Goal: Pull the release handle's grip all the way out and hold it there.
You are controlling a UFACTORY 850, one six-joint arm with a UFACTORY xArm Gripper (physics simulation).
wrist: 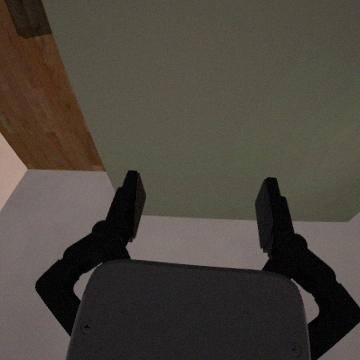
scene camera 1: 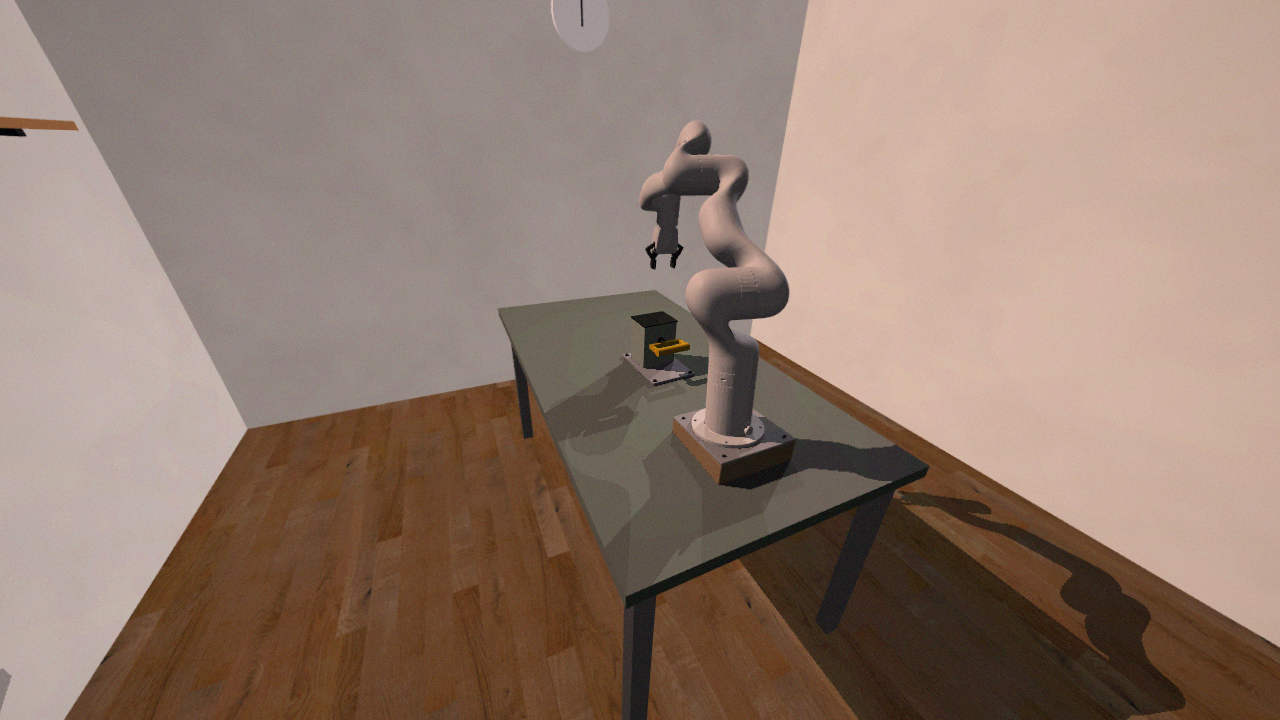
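Note:
The release handle's yellow grip (scene camera 1: 669, 347) sticks out from the front of a grey box (scene camera 1: 654, 342) with a dark top, in the middle of scene camera 1. The box stands on a light base plate (scene camera 1: 651, 373) on the table. How far out the grip stands is too small to tell. My gripper (scene camera 1: 663, 263) (wrist: 199, 185) is open and empty, pointing down, high above the table and the box, apart from the grip. The handle does not show in the wrist view.
The grey-green table (scene camera 1: 617, 447) (wrist: 215, 100) carries the box and my arm's wooden base block (scene camera 1: 756, 462), which stands nearer the camera. My arm's shadow falls across the table. Walls stand behind and to the right of the table.

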